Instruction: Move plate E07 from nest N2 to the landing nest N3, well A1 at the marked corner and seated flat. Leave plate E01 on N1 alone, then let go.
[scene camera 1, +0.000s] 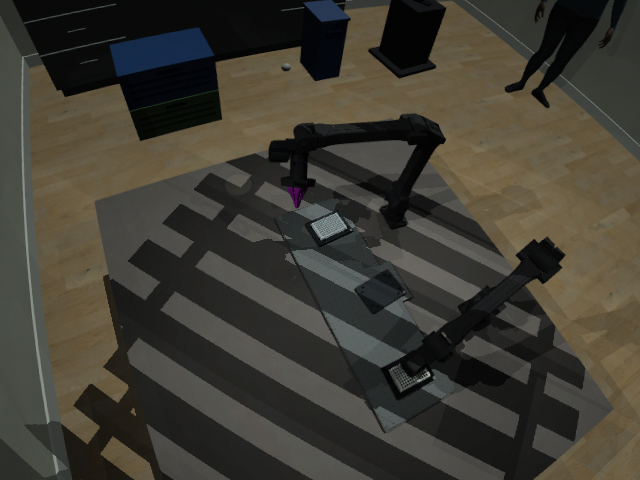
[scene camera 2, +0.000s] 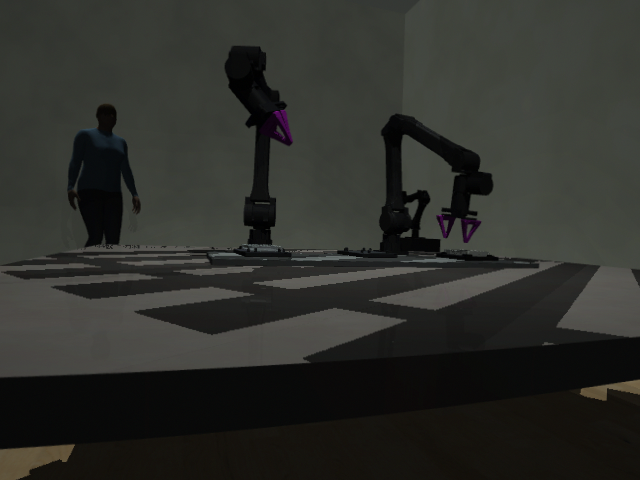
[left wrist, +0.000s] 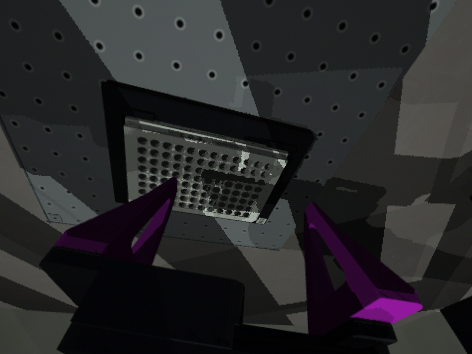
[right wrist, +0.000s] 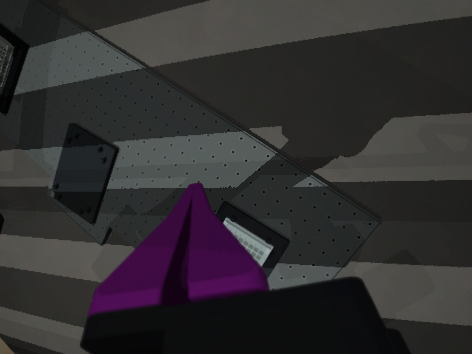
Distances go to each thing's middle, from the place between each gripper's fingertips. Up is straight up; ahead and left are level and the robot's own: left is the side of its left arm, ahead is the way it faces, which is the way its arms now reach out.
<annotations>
The grey well plate (left wrist: 220, 176) is 40 mm below my left hand, 30 mm ahead of it and 20 mm to the left of it.
The grey well plate is 9 cm behind my right hand, 64 cm to the left of it and 25 cm below it.
</annotations>
